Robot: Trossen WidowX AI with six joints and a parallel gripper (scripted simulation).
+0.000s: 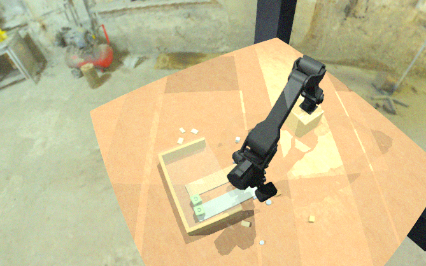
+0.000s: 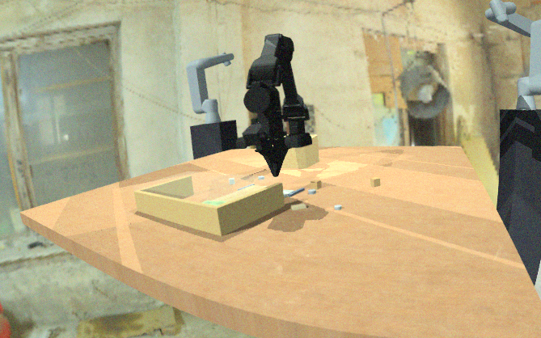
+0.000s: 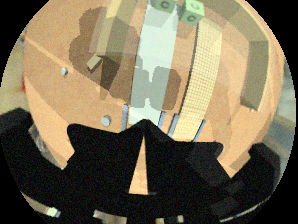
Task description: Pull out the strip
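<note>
Now: gripper tip 90 mm short of the strip, 40 mm above it and 20 mm to the left of it. Also, from my gripper tip: white cube 190 mm to the right, 120 mm behind, 40 mm below.
</note>
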